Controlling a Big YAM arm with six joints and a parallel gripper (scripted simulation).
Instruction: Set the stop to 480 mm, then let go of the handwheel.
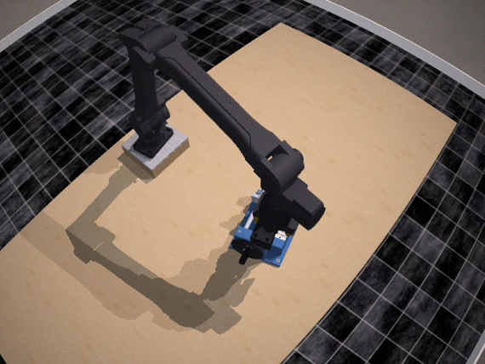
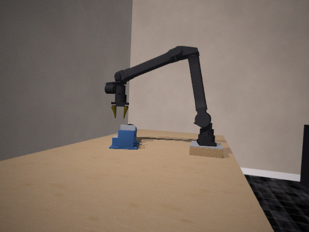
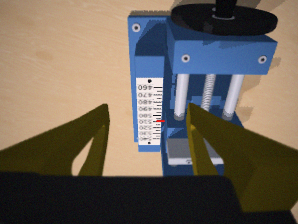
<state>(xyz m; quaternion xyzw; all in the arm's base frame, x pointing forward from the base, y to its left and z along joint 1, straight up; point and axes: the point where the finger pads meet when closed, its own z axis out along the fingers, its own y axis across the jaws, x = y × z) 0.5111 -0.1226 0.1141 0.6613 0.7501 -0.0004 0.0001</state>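
Right now my hand is 80 mm to the left of the black handwheel handle, 60 mm above it and 40 mm past it. Round my hand: sliding stop block 80 mm to the left, 70 mm below, 60 mm behind; then black handwheel 70 mm to the right, 70 mm below, 50 mm behind.
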